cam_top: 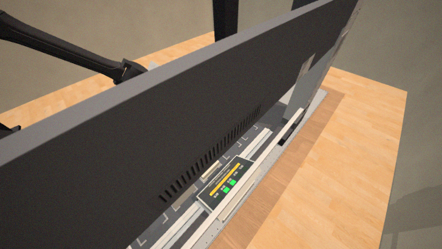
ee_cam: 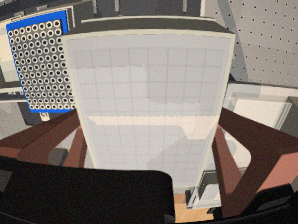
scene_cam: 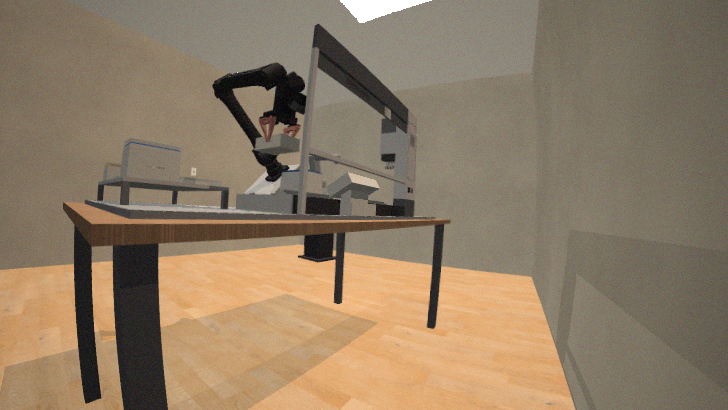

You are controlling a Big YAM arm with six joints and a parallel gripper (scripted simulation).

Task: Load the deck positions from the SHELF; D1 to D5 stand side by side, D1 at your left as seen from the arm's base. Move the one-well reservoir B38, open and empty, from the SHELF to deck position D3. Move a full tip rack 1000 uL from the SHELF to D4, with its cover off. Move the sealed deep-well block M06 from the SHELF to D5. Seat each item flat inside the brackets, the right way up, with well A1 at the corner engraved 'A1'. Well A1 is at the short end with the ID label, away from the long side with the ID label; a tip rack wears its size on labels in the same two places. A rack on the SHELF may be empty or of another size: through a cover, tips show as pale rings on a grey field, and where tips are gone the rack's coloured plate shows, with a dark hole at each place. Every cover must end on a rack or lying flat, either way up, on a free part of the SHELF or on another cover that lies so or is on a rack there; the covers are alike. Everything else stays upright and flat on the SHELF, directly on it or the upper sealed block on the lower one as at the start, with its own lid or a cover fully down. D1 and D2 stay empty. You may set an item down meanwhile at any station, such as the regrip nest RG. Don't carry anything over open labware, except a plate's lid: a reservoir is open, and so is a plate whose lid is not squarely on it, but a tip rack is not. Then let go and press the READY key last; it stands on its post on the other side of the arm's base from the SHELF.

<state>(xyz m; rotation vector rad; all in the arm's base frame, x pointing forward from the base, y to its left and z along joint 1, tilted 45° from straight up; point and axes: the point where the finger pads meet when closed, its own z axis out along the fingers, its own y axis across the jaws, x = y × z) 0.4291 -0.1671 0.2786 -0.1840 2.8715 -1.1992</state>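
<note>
My gripper is now 10 mm above the pale sealed deep-well block. Also, from my hand: tall frame post: 200 mm ahead, 50 mm to the right, 10 mm above; rg label: 180 mm behind, 230 mm to the left, 220 mm below; cream one-well reservoir: 20 mm behind, 240 mm to the left, 170 mm below.
</note>
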